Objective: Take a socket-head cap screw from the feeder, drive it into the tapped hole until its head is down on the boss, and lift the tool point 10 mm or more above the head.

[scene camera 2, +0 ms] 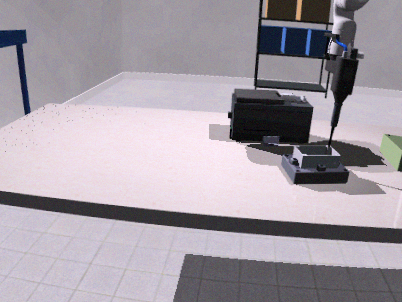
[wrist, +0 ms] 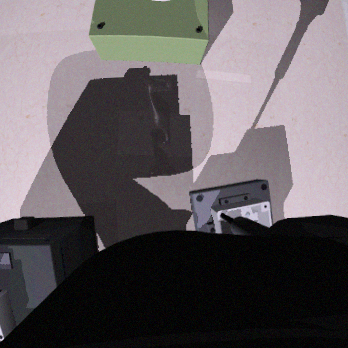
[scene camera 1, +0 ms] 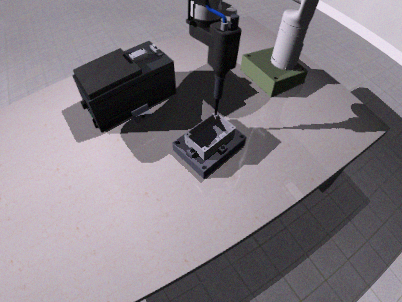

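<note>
My screwdriver (scene camera 1: 216, 113) (scene camera 2: 329, 148) (wrist: 223, 216) points down, its thin bit tip at the far corner of a light grey open-topped housing (scene camera 1: 213, 148) (scene camera 2: 315, 160). In scene camera 2 the tip shows at or just behind the housing's rim; whether it touches a screw or the boss cannot be told. The housing sits on a dark grey fixture block (scene camera 1: 204, 171) (scene camera 2: 321, 177) (wrist: 206, 206). No screw can be made out at the bit, and the tapped hole is too small to see. The black screw feeder (scene camera 1: 135, 95) (scene camera 2: 270, 122) (wrist: 75, 242) stands apart from the fixture.
A small bracket (scene camera 1: 140, 111) (scene camera 2: 270, 140) lies at the feeder's front. The green pedestal (scene camera 1: 257, 70) (scene camera 2: 393, 151) (wrist: 150, 48) carries the arm's white base (scene camera 1: 289, 45). Behind the table stand a shelf rack (scene camera 2: 257, 62) and a blue frame (scene camera 2: 23, 75). Dark shadows cross the table.
</note>
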